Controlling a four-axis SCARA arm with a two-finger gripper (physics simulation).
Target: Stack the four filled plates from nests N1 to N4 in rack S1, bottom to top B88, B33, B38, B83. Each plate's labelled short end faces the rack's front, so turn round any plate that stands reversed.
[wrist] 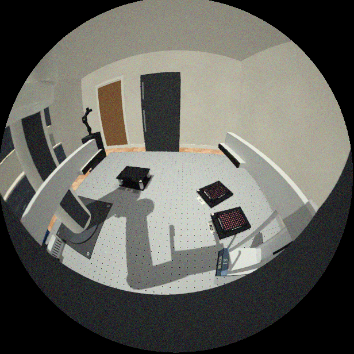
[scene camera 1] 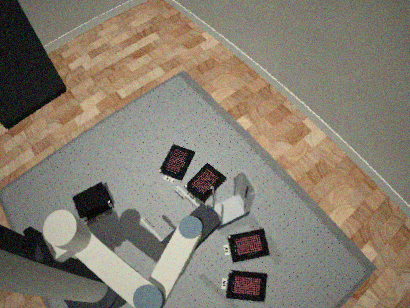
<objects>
my gripper: wrist; scene camera 1
same spot on my gripper: [wrist: 294, 209] = [scene camera 1: 196, 206]
</objects>
